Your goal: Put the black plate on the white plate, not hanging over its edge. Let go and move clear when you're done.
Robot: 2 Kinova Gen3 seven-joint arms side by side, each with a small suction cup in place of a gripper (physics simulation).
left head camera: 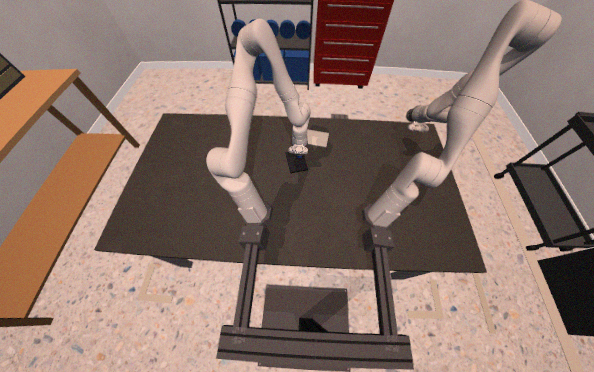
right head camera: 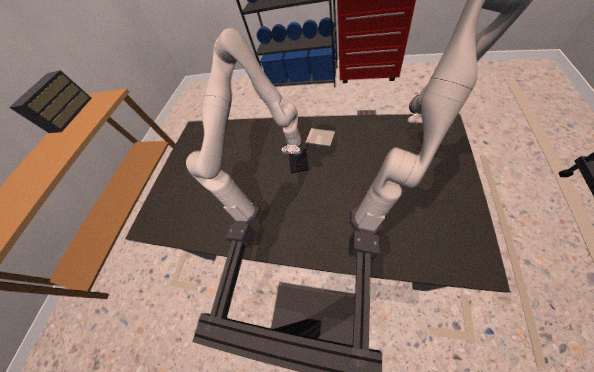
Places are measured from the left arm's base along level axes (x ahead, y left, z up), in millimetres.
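Where they show: left arm's base, origin of its link: (left head camera: 256, 213) (right head camera: 245, 211); right arm's base, origin of its link: (left head camera: 377, 216) (right head camera: 366, 218).
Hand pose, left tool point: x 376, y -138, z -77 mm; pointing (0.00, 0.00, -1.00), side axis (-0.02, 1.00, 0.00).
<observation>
Things, the pixels of their top centre, and the offset from my left tool point. Level surfaces: height alone.
- black plate, centre of its top: (right head camera: 298, 160) (left head camera: 296, 160) dx +18, dy +17, dz -68 mm
- white plate, centre of its top: (right head camera: 320, 136) (left head camera: 315, 137) dx +204, dy -77, dz -73 mm
- dark table top, height of its surface: dz -79 mm
The black plate (left head camera: 297, 166) (right head camera: 299, 166) lies on the dark table top, nearer the arm bases than the white plate. The white plate (left head camera: 320, 139) (right head camera: 321, 137) lies flat a little behind it and to the right, apart from it. My left gripper (left head camera: 300, 156) (right head camera: 298, 156), a small blue cup, points down at the back half of the black plate, very close above or touching it. Contact and suction cannot be made out. The wrist hides part of the plate's back edge. My right gripper (left head camera: 418, 128) (right head camera: 414, 119) is open and holds nothing, far off at the back right.
The dark table top (left head camera: 200, 210) (right head camera: 200, 220) lies under both arms. Behind it stand a shelf rack with blue bins (left head camera: 297, 65) (right head camera: 295, 66) and a red drawer cabinet (left head camera: 350, 50) (right head camera: 372, 42). A wooden bench (left head camera: 55, 215) (right head camera: 112, 192) is at the left.
</observation>
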